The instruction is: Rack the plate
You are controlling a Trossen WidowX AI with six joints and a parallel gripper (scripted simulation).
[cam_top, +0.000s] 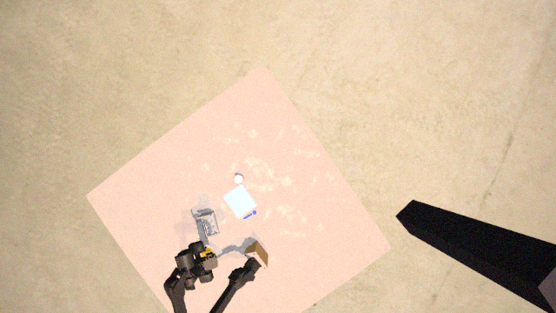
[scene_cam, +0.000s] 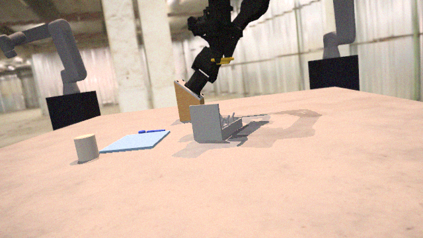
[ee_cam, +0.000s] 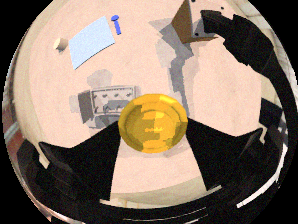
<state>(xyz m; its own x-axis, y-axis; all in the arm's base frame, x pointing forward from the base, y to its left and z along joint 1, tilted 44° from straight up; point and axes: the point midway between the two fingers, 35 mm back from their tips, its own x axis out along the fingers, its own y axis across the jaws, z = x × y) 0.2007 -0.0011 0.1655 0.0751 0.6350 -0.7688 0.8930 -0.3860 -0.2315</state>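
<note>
Right now my gripper tip is 140 mm above the grey dish rack, 90 mm short of it and 30 mm to the left of it. Also, from my gripper tip: light blue mat 240 mm to the right, 160 mm below, 80 mm ahead; yellow plate 10 mm above; blue spoon 240 mm to the right, 160 mm below, 20 mm behind.
</note>
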